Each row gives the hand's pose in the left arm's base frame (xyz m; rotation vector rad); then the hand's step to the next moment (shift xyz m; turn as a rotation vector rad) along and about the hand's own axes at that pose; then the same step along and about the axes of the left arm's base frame.
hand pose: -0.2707 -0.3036 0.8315 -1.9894 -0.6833 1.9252
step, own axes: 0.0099 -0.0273 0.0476 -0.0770 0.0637 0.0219
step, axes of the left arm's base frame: -0.0509 0.0227 0.0025 -0.0128 -0.0965 0.0314
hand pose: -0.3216 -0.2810 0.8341 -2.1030 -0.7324 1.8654
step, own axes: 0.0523 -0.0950 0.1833 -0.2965 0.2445 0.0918
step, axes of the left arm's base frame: -0.1956 0.0797 -0.0275 -0.0566 -0.3721 0.1202
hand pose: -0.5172 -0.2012 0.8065 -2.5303 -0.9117 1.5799
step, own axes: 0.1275 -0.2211 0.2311 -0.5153 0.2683 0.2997
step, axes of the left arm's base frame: -0.2534 0.1809 -0.1469 -0.2869 -0.5558 0.1899
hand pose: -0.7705 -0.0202 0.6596 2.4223 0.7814 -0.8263
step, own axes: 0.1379 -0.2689 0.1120 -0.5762 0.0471 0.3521
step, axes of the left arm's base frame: -0.1257 0.1821 -0.2343 -0.4892 -0.4462 0.1406
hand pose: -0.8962 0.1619 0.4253 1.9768 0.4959 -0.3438
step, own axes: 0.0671 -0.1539 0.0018 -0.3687 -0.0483 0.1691
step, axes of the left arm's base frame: -0.0160 0.0715 -0.1511 -0.3498 -0.2043 0.0530
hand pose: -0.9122 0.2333 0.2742 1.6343 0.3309 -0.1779
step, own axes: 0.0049 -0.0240 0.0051 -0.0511 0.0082 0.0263
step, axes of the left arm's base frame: -0.0026 -0.0030 -0.0247 -0.0435 -0.0321 0.0212
